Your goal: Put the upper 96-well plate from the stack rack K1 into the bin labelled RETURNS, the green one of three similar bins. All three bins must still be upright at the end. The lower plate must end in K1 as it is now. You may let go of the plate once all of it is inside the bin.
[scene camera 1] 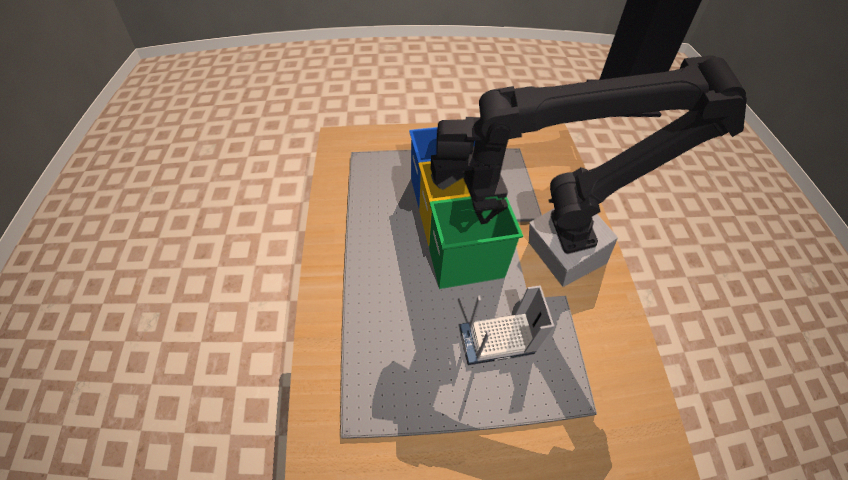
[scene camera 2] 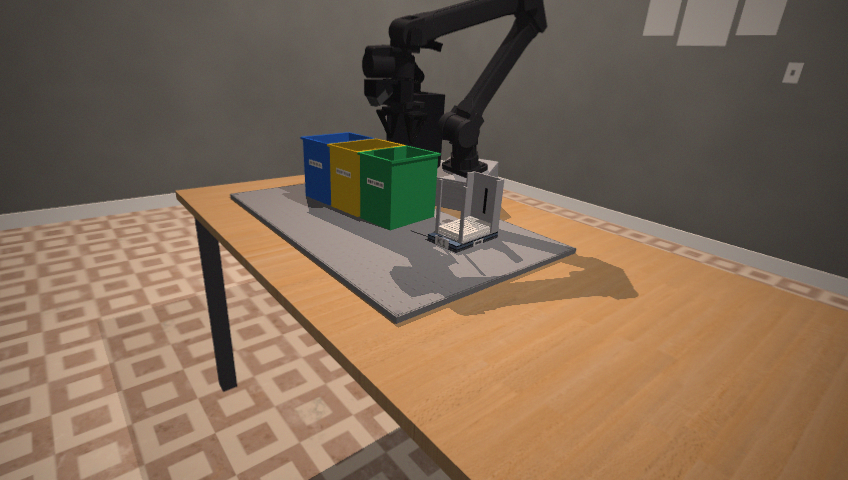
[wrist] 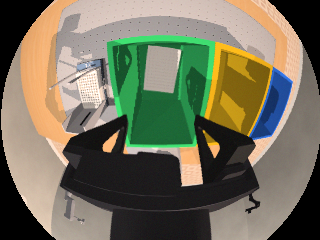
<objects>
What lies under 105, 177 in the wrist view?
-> The gripper.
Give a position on a green bin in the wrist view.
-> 156, 119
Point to a blue bin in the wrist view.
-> At 274, 106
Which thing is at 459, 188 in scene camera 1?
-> A yellow bin.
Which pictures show the blue bin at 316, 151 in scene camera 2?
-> Scene camera 1, scene camera 2 and the wrist view: all of them.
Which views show the yellow bin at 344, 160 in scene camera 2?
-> Scene camera 1, scene camera 2 and the wrist view: all of them.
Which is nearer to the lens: the green bin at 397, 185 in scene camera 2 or the blue bin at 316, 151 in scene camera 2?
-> The green bin.
</objects>
